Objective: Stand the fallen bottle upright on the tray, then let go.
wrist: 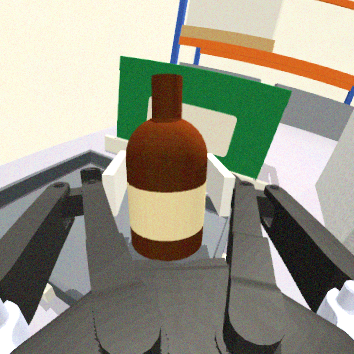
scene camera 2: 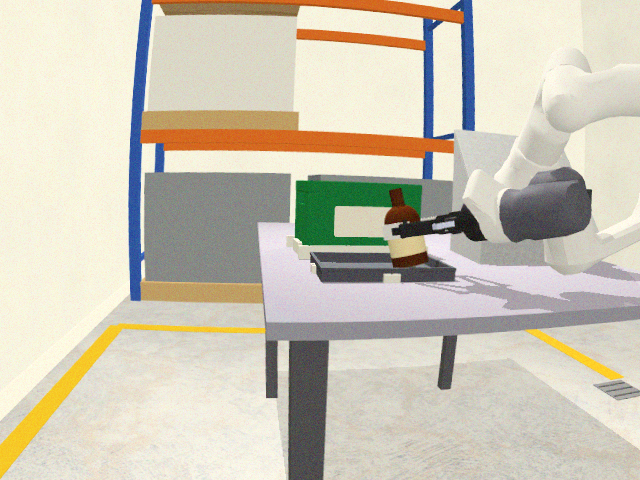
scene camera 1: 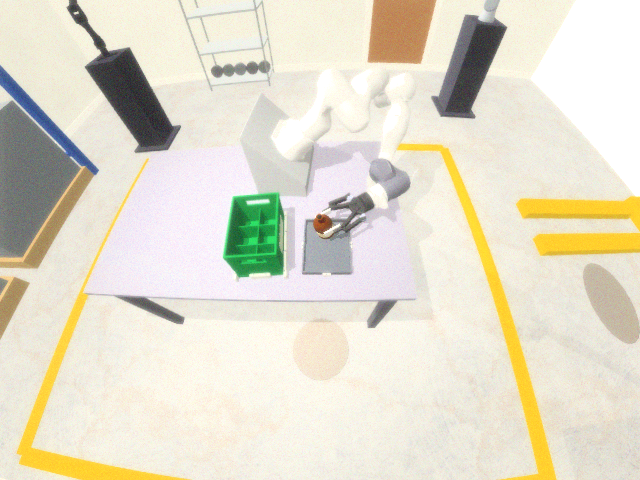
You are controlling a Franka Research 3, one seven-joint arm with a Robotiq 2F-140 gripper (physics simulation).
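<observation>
A brown bottle [scene camera 1: 323,224] [scene camera 2: 407,232] [wrist: 167,165] with a cream label is nearly upright, its neck leaning a little to the left in the scene camera 2 view. Its base is inside the rim of the dark grey tray [scene camera 1: 327,258] [scene camera 2: 361,274] [wrist: 30,185], near the back edge; I cannot tell if the base touches the tray floor. My gripper [scene camera 1: 325,223] [scene camera 2: 397,230] [wrist: 166,166] is shut on the bottle, with one white pad on each side of its body. The far side of the bottle is hidden.
A green crate [scene camera 1: 254,264] [scene camera 2: 315,217] [wrist: 200,90] with compartments stands left of the tray in the scene camera 1 view. A tall grey panel [scene camera 1: 279,170] [scene camera 2: 478,206] stands by the arm's base, behind the tray.
</observation>
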